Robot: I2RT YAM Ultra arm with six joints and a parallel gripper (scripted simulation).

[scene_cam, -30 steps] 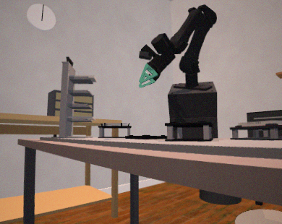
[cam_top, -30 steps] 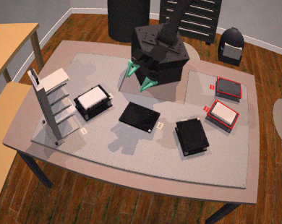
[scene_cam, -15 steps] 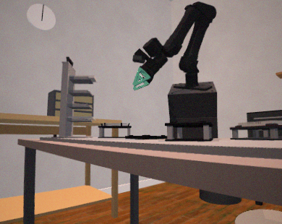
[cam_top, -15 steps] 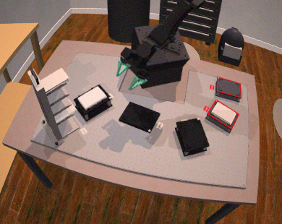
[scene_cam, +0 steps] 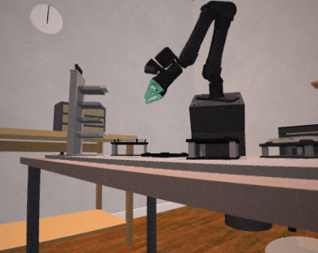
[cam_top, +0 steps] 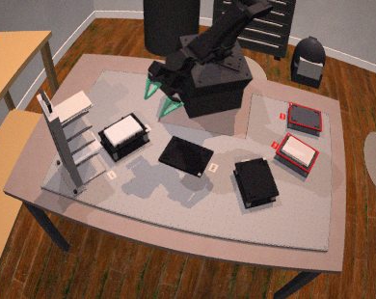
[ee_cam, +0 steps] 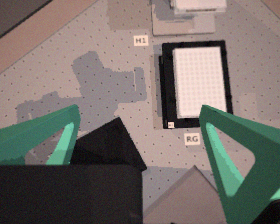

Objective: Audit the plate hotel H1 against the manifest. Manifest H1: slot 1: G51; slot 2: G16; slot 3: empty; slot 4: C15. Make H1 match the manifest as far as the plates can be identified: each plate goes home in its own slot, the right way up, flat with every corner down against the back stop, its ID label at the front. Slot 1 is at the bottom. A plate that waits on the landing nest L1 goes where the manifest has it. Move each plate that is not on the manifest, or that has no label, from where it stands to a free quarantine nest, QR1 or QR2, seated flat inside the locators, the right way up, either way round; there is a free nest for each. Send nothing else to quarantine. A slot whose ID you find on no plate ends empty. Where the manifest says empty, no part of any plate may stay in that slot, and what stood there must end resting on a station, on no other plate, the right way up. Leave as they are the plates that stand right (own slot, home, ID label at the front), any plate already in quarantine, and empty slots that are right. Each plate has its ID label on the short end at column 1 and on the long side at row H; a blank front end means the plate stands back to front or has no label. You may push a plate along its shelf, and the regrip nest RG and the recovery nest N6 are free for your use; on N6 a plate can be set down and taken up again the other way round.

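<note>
The black regrip nest is 180 mm below my hand and 130 mm to the right of it. From my hand the other things lie so: recovery nest N6: 230 mm below, 110 mm to the left; then RG label: 240 mm below, 90 mm behind, 70 mm to the right; then H1 tag: 240 mm below, 150 mm ahead, 120 mm to the right.
</note>
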